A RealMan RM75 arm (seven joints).
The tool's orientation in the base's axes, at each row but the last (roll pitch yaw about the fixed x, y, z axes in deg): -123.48 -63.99 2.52; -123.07 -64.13 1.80; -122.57 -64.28 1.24; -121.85 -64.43 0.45; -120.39 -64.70 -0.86; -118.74 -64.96 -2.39; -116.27 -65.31 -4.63; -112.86 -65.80 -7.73
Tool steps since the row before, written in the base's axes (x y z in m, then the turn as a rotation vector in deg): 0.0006 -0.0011 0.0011 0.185 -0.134 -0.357; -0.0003 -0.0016 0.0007 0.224 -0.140 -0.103; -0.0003 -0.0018 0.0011 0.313 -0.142 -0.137; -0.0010 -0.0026 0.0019 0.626 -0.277 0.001; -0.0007 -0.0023 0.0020 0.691 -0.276 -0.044; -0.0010 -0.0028 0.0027 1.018 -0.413 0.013; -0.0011 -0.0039 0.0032 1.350 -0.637 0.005; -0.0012 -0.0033 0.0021 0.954 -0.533 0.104
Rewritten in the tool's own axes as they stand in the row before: 0.0012 0.0006 -0.0009 -0.242 0.343 0.057; 0.0005 0.0003 -0.0017 0.003 0.283 0.009; 0.0008 0.0003 -0.0019 0.011 0.365 0.057; 0.0013 -0.0001 -0.0031 0.270 0.626 0.057; 0.0015 -0.0001 -0.0027 0.257 0.693 0.098; 0.0021 -0.0003 -0.0034 0.450 0.995 0.123; 0.0026 -0.0001 -0.0045 0.588 1.369 0.089; 0.0016 -0.0001 -0.0038 0.512 0.971 -0.025
